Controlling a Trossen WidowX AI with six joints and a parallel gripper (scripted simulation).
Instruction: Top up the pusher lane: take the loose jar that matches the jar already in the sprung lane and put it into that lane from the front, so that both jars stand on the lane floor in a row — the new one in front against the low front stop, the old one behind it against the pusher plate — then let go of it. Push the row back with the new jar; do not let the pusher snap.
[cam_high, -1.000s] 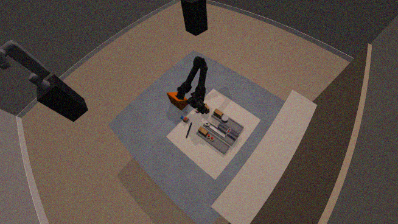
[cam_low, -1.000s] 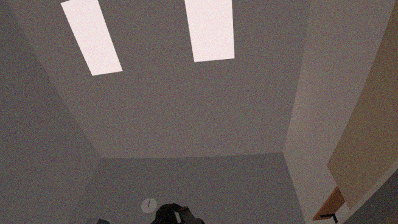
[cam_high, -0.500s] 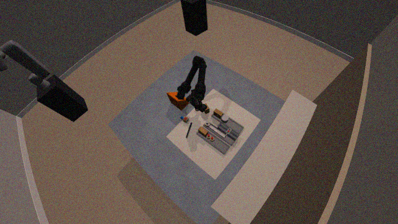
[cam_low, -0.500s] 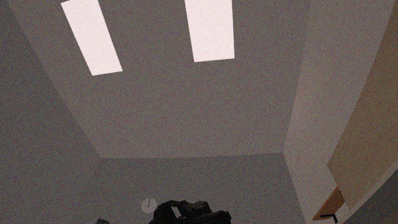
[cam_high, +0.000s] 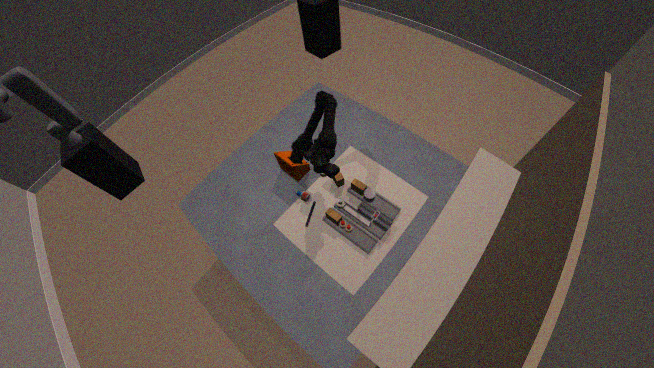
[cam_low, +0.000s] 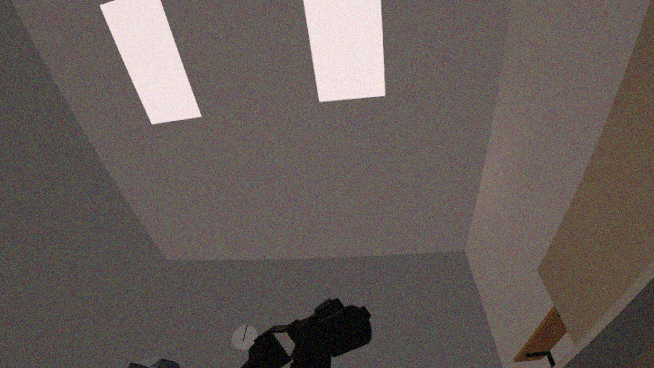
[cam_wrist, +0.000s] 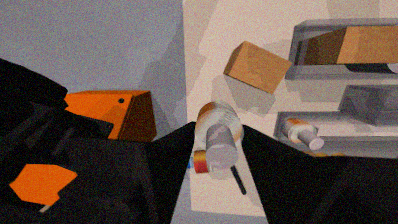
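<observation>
The white mat is 220 mm ahead of my gripper tip, 10 mm to the right of it and 120 mm below it. Round my gripper tip: black stick 80 mm ahead, 180 mm to the right, 120 mm below; grey disc 230 mm ahead, 110 mm to the left, 90 mm below; grey lane rack 300 mm ahead, 20 mm to the left, 100 mm below.
</observation>
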